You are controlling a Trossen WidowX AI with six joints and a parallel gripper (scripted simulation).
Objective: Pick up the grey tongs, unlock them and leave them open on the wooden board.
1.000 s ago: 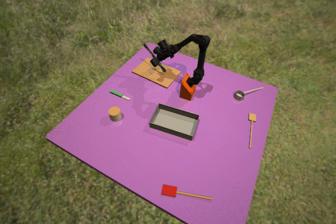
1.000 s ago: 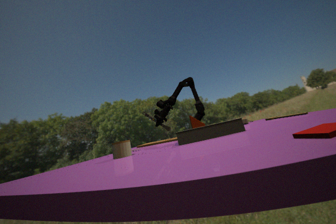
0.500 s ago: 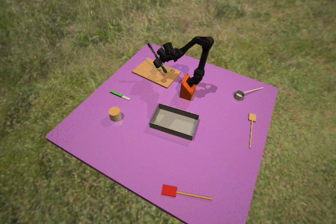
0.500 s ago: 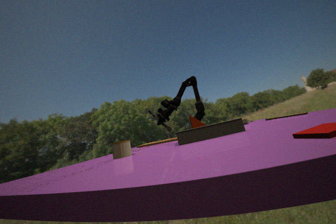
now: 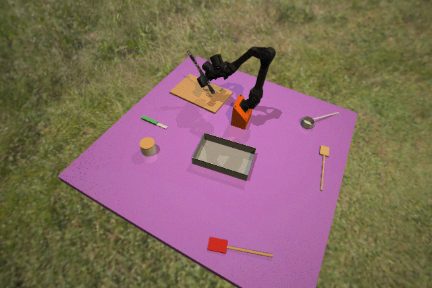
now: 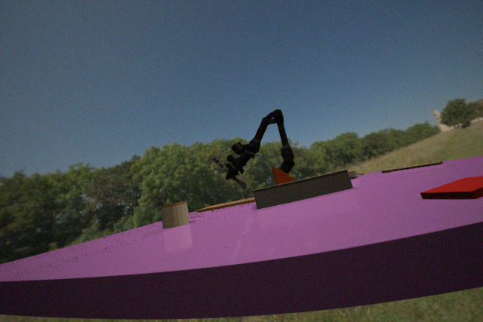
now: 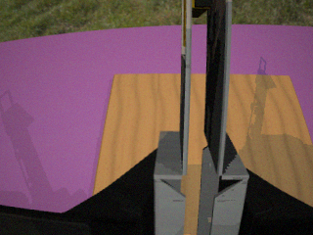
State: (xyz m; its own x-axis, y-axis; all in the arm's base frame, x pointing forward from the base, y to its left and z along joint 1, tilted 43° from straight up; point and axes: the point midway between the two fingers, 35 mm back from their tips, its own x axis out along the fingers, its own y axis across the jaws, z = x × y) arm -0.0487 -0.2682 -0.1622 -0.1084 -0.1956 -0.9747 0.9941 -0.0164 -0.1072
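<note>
My gripper tip is 15 cm above the wooden board and 4 cm past it. Also, from my gripper tip: grey roasting tin 38 cm ahead, 37 cm to the left, 13 cm below; then cork-lidded jar 53 cm ahead, 12 cm below, 3 cm to the right; then green-handled knife 35 cm ahead, 15 cm below, 11 cm to the right.
</note>
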